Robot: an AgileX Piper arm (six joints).
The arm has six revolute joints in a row. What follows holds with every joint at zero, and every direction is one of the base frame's. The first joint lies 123.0 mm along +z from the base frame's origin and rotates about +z. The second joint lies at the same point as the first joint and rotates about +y. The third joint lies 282.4 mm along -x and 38.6 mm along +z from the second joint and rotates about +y. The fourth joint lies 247.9 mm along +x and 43.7 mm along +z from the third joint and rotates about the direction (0.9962, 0, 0.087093). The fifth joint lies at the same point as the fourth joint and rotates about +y. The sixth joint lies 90.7 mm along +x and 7.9 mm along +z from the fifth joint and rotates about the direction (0.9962, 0, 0.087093). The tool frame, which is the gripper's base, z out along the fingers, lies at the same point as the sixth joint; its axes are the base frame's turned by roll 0.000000, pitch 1.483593 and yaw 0.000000 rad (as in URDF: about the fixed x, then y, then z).
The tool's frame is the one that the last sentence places.
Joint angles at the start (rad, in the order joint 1, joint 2, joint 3, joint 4, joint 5, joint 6):
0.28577 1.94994 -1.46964 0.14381 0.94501 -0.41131
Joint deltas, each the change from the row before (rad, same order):
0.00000 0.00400 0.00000 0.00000 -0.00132 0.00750
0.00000 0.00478 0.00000 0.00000 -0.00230 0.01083
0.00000 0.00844 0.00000 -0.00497 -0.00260 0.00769
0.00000 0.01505 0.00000 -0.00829 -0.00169 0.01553
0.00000 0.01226 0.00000 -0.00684 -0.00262 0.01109
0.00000 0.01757 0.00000 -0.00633 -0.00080 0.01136
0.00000 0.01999 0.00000 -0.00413 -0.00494 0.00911
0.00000 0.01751 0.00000 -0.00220 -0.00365 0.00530
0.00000 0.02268 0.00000 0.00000 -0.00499 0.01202
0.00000 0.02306 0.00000 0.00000 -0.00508 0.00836
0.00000 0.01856 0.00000 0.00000 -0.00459 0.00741
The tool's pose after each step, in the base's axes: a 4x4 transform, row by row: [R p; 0 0 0 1], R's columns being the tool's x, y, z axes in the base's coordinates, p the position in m. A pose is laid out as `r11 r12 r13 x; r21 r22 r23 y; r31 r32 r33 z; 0 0 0 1`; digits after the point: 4 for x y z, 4 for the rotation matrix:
-0.7900 -0.5831 0.1891 0.3828; -0.5568 0.8117 0.1765 0.1235; -0.2564 0.0341 -0.9660 0.2058; 0 0 0 1
-0.7971 -0.5742 0.1869 0.3834; -0.5480 0.8178 0.1757 0.1236; -0.2537 0.0376 -0.9665 0.2039; 0 0 0 1
-0.8017 -0.5692 0.1825 0.3844; -0.5445 0.8213 0.1700 0.1235; -0.2466 0.0369 -0.9684 0.2005; 0 0 0 1
-0.8113 -0.5589 0.1716 0.3857; -0.5369 0.8284 0.1598 0.1233; -0.2314 0.0375 -0.9721 0.1944; 0 0 0 1
-0.8178 -0.5517 0.1639 0.3869; -0.5318 0.8332 0.1516 0.1231; -0.2202 0.0368 -0.9748 0.1894; 0 0 0 1
-0.8256 -0.5441 0.1494 0.3881; -0.5266 0.8382 0.1420 0.1230; -0.2025 0.0386 -0.9785 0.1822; 0 0 0 1
-0.8325 -0.5371 0.1361 0.3897; -0.5216 0.8425 0.1343 0.1231; -0.1868 0.0408 -0.9815 0.1741; 0 0 0 1
-0.8372 -0.5327 0.1235 0.3908; -0.5188 0.8452 0.1285 0.1232; -0.1729 0.0435 -0.9840 0.1670; 0 0 0 1
-0.8466 -0.5214 0.1069 0.3921; -0.5091 0.8519 0.1233 0.1236; -0.1554 0.0500 -0.9866 0.1578; 0 0 0 1
-0.8537 -0.5130 0.0900 0.3932; -0.5023 0.8566 0.1180 0.1239; -0.1376 0.0555 -0.9889 0.1483; 0 0 0 1
-0.8594 -0.5055 0.0768 0.3940; -0.4961 0.8608 0.1138 0.1241; -0.1236 0.0597 -0.9905 0.1407; 0 0 0 1

